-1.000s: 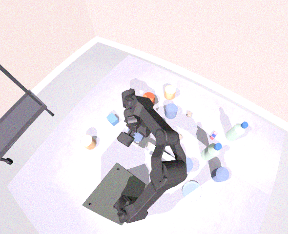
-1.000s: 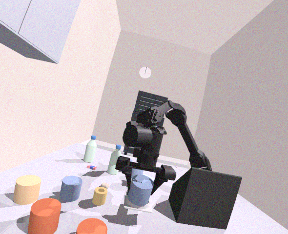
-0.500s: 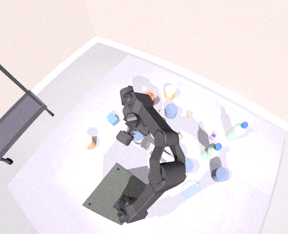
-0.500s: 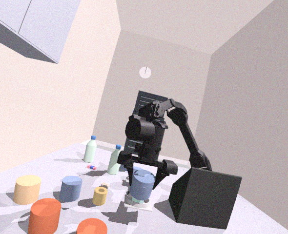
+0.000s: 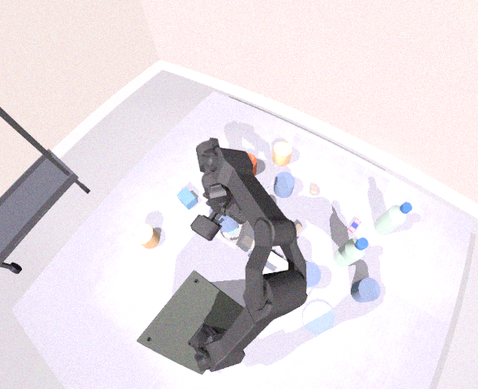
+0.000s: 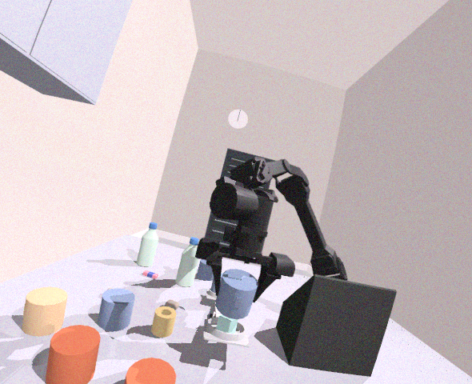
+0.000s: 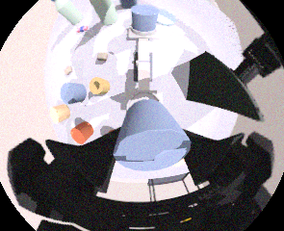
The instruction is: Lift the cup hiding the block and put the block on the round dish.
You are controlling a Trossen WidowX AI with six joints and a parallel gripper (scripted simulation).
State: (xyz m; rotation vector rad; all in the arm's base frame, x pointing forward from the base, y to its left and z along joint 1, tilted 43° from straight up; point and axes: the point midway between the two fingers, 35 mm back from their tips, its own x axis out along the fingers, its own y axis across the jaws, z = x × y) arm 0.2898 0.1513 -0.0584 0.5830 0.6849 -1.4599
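Now: gripper tip 1 cm to the left of the block and 7 cm above it. Round my gripper tip: small balance: 1 cm ahead, 14 cm to the right, 11 cm below; then yellow ring: 14 cm ahead, 7 cm to the right, 13 cm below; then round dish: 6 cm behind, 38 cm to the right, 15 cm below.
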